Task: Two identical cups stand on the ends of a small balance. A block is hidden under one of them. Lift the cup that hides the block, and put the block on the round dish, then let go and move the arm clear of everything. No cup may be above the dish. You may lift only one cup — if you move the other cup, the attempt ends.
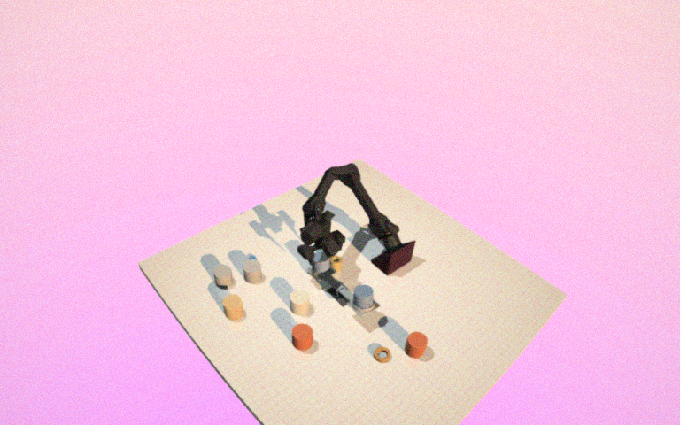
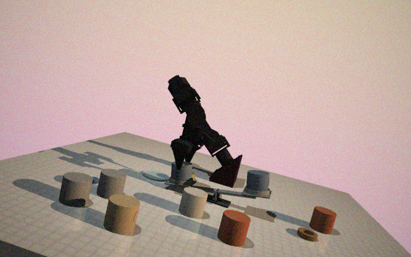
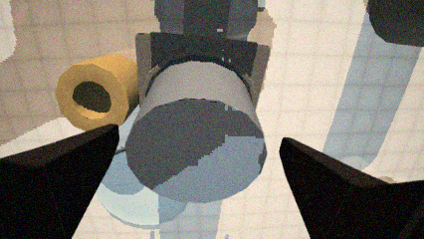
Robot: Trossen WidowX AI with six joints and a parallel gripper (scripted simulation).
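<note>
Right now the pale block is 40 mm below my gripper tip. The rest, counted from my gripper tip: short yellow tube: 70 mm behind, 60 mm below, 20 mm to the left; round dish: 100 mm to the right, 80 mm below, 70 mm behind; grey-blue cup: 270 mm to the left, 40 mm ahead, 30 mm above.
</note>
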